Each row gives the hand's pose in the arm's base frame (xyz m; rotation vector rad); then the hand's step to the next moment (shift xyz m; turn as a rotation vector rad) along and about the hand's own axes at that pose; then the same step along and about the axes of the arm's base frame.
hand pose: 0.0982 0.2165 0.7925 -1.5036 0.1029 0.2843
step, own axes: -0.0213 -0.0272 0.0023 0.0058 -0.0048 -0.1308
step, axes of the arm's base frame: -0.0140 -0.0014 0.0316 0.0209 -0.1292 -0.0059
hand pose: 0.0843 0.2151 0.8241 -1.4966 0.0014 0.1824
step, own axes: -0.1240 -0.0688 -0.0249 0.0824 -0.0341 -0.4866
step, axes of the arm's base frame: -0.1112 -0.0439 0.0803 0.1397 -0.4744 -0.0129
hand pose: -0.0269 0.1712 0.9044 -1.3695 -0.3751 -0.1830
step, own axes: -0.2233 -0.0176 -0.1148 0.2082 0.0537 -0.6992
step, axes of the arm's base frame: -0.1953 -0.1355 -0.0828 0.3191 -0.6533 -0.0802
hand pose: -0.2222 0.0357 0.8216 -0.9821 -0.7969 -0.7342
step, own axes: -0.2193 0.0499 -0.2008 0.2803 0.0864 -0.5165
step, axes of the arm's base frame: -0.0223 -0.1266 -0.2727 0.3389 -0.4870 0.0275
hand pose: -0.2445 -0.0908 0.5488 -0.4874 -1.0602 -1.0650
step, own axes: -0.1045 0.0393 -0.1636 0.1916 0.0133 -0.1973
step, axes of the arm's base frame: 0.1011 -0.0590 -0.1598 0.1194 -0.2341 0.0821
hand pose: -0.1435 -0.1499 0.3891 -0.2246 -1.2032 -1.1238
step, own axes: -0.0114 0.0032 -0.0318 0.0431 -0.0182 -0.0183
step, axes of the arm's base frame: 0.0231 -0.0133 -0.0211 -0.0059 -0.0454 0.0206
